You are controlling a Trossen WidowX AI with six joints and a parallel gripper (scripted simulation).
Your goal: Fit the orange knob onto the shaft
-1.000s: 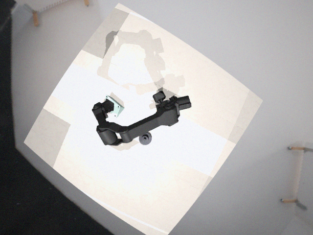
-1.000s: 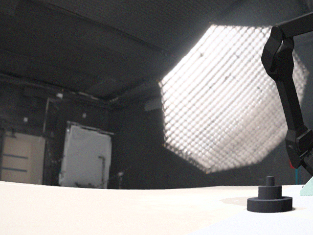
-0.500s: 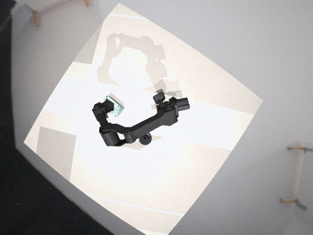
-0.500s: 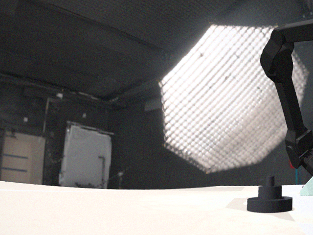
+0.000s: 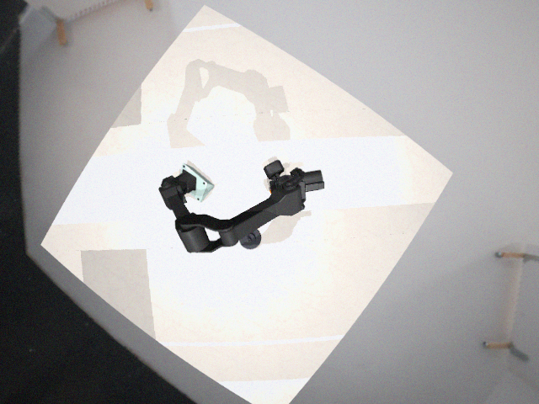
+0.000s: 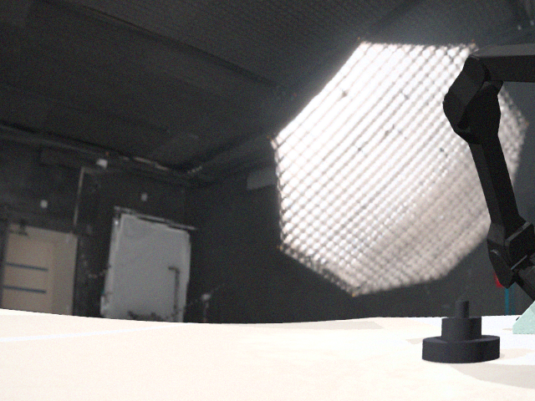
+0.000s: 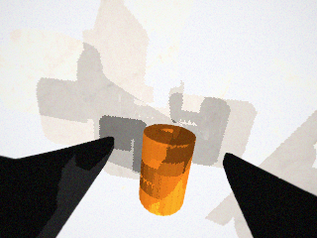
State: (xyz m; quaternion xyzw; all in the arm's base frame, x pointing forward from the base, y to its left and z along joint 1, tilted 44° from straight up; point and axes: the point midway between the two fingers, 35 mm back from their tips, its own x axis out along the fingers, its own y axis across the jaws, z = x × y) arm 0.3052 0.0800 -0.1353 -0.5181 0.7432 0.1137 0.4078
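Right now my gripper tip is 10 mm to the left of the orange knob and 10 mm past it. Round my gripper tip: round pedestal (220 mm to the right, 10 mm behind, 10 mm above).
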